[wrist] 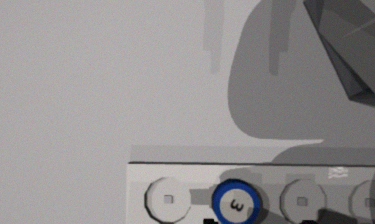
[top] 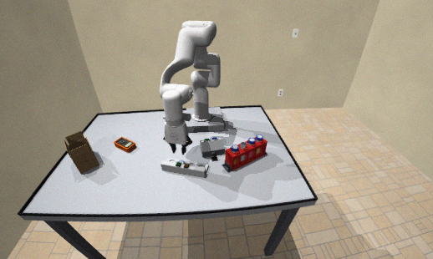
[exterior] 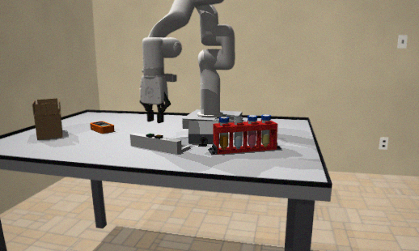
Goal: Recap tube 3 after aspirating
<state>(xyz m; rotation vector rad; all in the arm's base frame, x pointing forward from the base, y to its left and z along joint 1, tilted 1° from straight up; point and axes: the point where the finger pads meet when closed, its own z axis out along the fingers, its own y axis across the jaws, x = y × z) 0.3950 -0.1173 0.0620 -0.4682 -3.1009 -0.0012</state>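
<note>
Now: hand 18 cm to the right of the blue key, 13 cm past it and 4 cm above it. From my hand the other things lie so: green key 14 cm to the left, 12 cm behind, 4 cm below; grey key housing 16 cm to the left, 11 cm behind, 6 cm below; orange device 35 cm to the right, 18 cm behind, 9 cm below.
</note>
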